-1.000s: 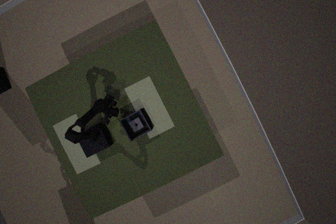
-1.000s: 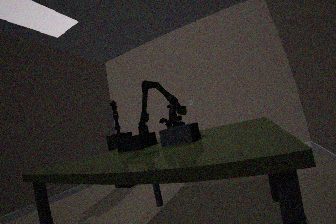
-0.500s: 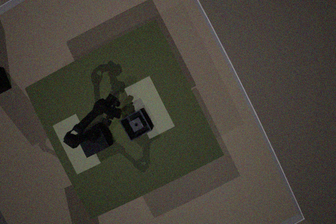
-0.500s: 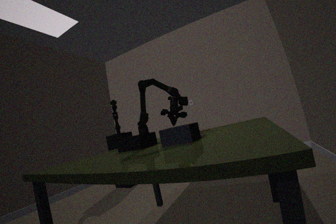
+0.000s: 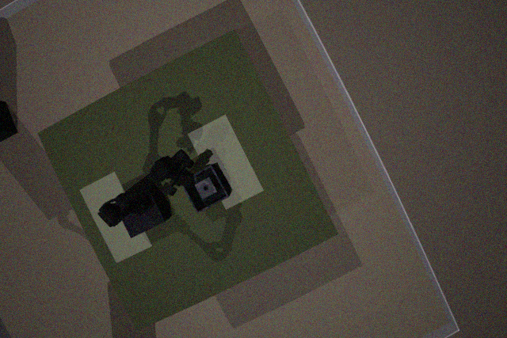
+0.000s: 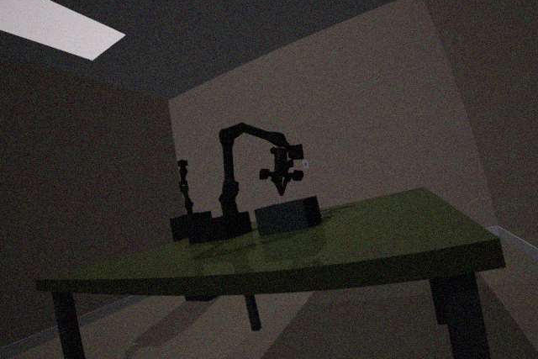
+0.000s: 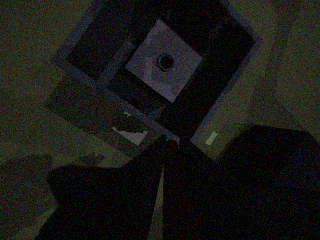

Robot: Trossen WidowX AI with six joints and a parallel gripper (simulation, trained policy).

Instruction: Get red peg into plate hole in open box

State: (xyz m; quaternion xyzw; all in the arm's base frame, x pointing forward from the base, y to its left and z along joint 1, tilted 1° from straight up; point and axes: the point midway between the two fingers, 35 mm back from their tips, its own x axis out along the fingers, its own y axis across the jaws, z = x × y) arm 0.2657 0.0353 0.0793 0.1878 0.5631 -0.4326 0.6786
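Now: the red peg 2 cm to the left of my gripper tip and 3 cm above it. From my gripper tip the other things lie so: dark box 5 cm ahead, 9 cm to the right, 11 cm below.
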